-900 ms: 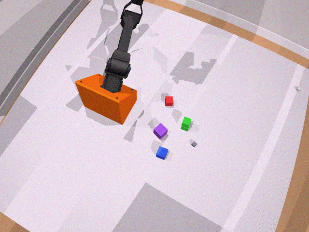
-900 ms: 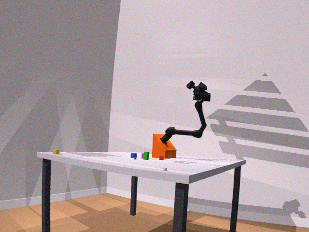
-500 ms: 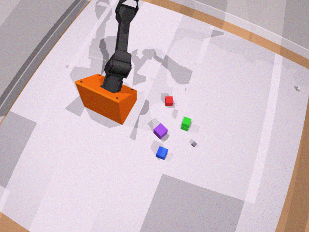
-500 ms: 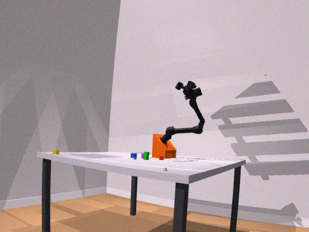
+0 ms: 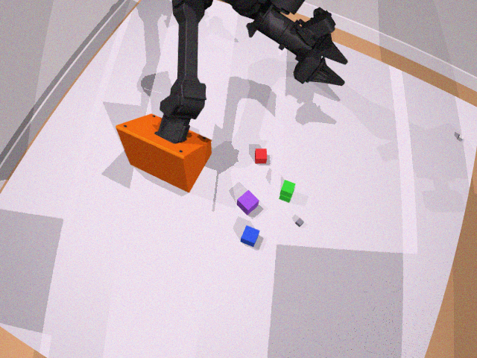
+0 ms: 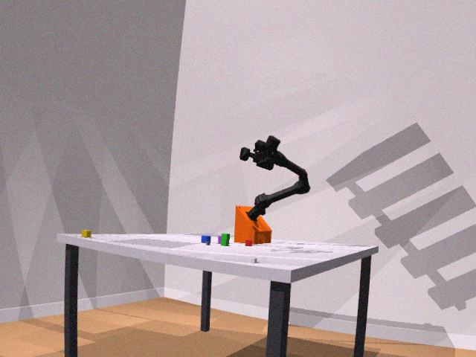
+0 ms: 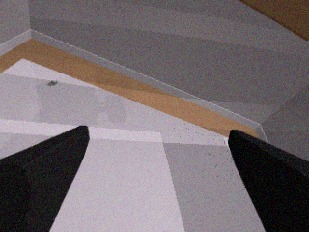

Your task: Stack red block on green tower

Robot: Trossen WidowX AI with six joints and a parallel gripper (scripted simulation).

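My gripper tip is now 400 mm above the red block, 130 mm past it and 70 mm to the left of it. From my gripper tip the other things lie so: purple block: 400 mm below, 210 mm to the right, 90 mm behind; then blue block: 400 mm below, 290 mm to the right, 40 mm behind; then small grey cube: 410 mm below, 180 mm to the right, 60 mm ahead.
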